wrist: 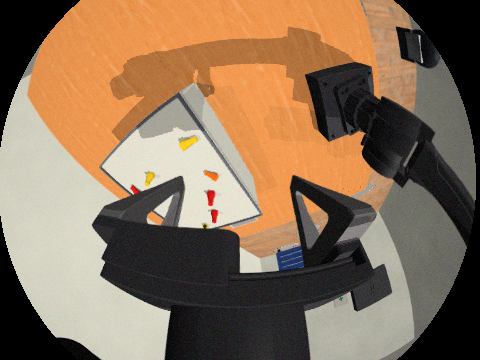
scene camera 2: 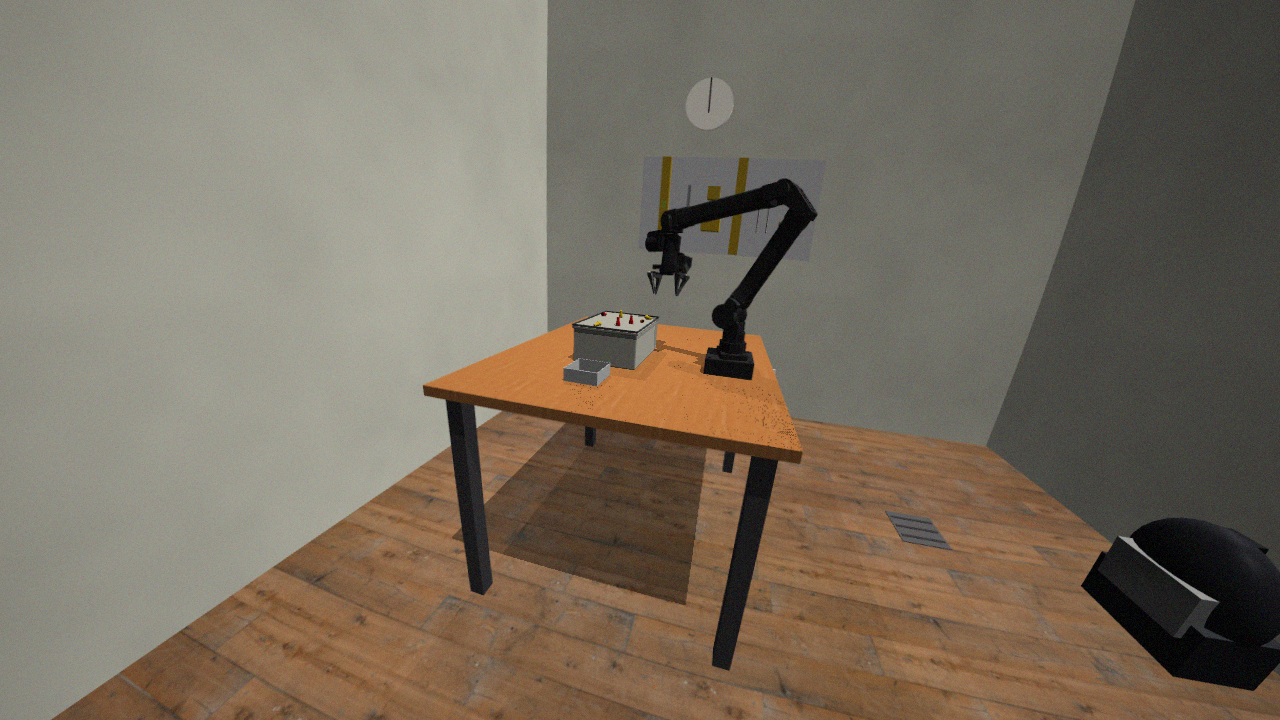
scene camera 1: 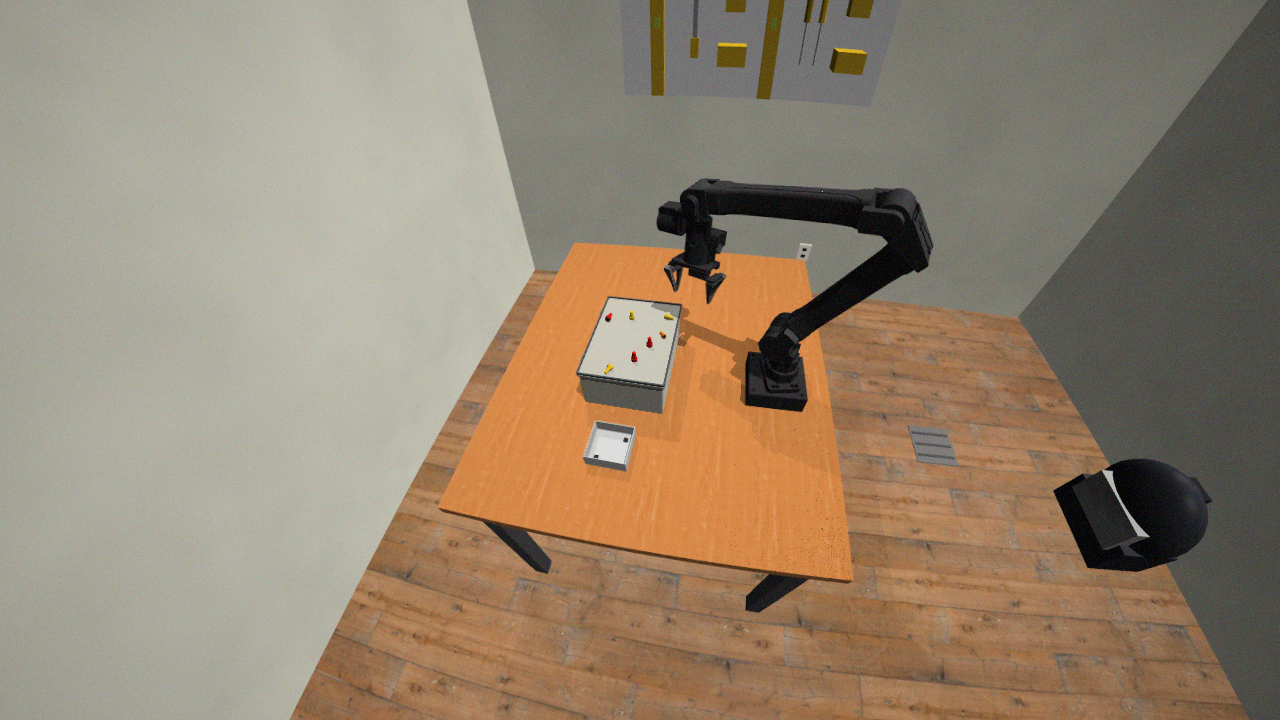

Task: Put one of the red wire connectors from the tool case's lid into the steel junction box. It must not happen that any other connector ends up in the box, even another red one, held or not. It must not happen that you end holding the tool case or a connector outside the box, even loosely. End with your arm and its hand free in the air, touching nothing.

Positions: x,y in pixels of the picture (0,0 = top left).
Scene:
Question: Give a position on a grey tool case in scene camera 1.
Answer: At 642,385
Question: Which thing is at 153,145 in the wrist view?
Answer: A grey tool case.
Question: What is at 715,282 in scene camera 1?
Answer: My gripper.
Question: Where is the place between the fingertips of my gripper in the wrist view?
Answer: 237,181

